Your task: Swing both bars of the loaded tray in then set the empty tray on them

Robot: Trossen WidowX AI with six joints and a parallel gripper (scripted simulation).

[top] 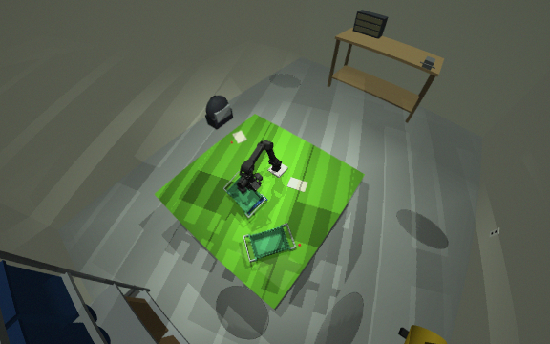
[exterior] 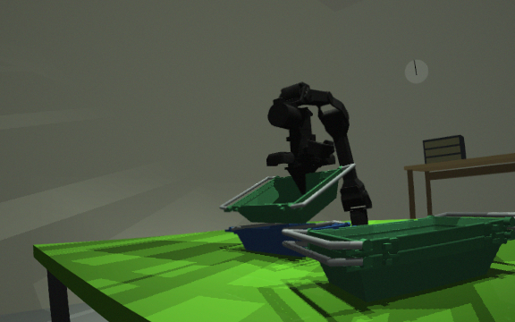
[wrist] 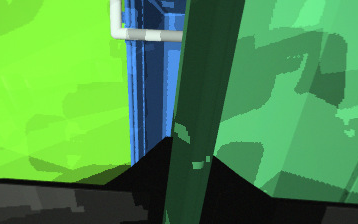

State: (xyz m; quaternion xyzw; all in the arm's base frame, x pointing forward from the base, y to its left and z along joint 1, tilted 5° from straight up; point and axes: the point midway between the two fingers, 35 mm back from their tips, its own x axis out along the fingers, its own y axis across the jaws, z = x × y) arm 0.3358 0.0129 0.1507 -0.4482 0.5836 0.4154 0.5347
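The green plastic tray is 7 cm ahead of my gripper tip and 2 cm to the right of it. Round my gripper tip: small red block (50 cm to the left, 13 cm below, 13 cm ahead).
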